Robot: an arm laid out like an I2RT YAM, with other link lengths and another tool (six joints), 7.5 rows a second.
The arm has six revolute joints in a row. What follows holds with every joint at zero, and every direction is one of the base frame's. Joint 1 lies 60.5 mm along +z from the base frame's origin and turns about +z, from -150 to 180 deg. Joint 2 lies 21.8 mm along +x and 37 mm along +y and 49.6 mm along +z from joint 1 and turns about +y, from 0 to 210 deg. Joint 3 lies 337.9 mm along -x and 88.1 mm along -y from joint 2 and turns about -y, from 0 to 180 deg. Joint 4 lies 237.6 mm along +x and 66.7 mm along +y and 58.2 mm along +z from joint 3 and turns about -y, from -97 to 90 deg. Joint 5 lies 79.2 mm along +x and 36.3 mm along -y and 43.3 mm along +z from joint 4 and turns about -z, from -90 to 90 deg. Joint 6 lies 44.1 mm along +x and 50.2 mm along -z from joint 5 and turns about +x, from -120 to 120 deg. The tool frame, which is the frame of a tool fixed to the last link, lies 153 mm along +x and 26 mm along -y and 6 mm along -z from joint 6; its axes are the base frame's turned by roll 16.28, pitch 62.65 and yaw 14.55 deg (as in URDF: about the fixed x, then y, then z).
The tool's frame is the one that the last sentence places.
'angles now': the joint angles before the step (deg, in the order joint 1, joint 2, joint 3, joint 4, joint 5, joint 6). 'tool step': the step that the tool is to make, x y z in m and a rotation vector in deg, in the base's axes. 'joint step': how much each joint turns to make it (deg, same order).
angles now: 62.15, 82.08, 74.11, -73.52, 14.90, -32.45
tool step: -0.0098, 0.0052, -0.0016, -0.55, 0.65, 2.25
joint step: 2.23, 0.00, -0.15, -0.64, -0.33, 0.03
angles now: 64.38, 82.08, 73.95, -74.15, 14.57, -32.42
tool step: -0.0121, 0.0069, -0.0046, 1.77, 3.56, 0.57
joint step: 0.20, 0.01, 0.01, 0.02, -3.99, 0.18
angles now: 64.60, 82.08, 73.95, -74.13, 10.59, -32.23
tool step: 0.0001, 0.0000, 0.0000, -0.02, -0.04, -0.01
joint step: 0.02, 0.01, 0.00, 0.01, 0.05, 0.02
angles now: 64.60, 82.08, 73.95, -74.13, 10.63, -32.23
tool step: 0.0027, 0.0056, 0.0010, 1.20, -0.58, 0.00
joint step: 0.00, 0.01, 0.02, 1.33, 0.01, 0.00
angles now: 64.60, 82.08, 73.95, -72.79, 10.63, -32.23
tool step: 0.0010, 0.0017, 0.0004, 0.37, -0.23, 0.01
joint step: -0.01, -0.01, -0.01, 0.43, 0.05, -0.02
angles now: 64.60, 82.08, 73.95, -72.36, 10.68, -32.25
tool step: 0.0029, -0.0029, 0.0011, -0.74, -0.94, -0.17
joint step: 0.00, 0.00, 0.01, -0.27, 1.18, -0.02
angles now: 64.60, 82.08, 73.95, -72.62, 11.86, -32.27
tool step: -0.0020, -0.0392, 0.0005, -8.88, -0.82, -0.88
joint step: -0.02, 0.00, -0.40, -7.38, 4.61, 0.45
